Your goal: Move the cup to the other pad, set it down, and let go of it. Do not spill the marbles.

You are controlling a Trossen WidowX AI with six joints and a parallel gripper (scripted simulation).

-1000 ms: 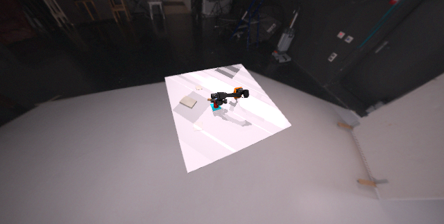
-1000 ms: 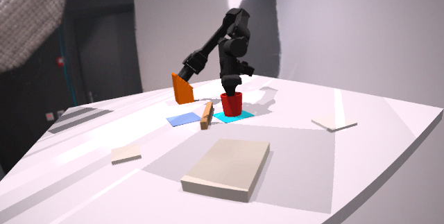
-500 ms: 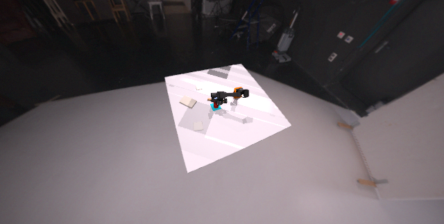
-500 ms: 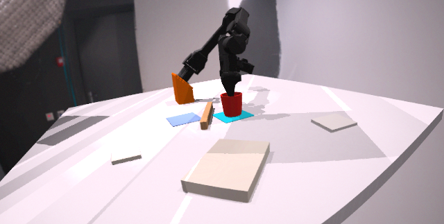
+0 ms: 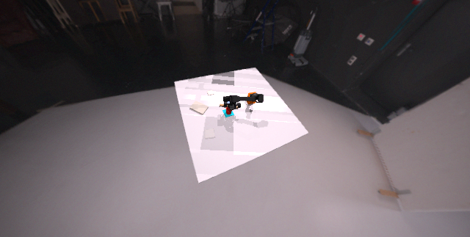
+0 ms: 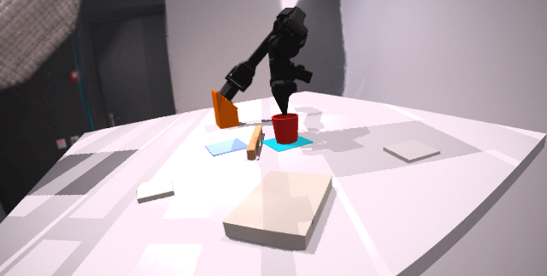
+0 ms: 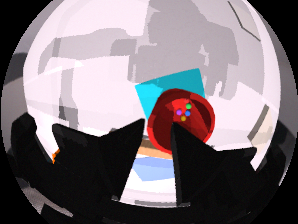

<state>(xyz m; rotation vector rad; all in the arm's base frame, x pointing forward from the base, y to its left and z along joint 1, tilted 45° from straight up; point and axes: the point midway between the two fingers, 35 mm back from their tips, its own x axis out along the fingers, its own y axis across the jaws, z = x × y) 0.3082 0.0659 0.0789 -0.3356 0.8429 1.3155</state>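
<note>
The red cup lies 3 cm below my gripper tip, 3 cm ahead of it and 1 cm to the right of it. The rest, counted from my gripper tip: light blue pad: 17 cm to the right, 8 cm below, 5 cm behind; then tan wooden bar: 9 cm to the right, 7 cm below, 1 cm behind; then cyan pad: 8 cm below, 3 cm ahead, 1 cm to the right.
</note>
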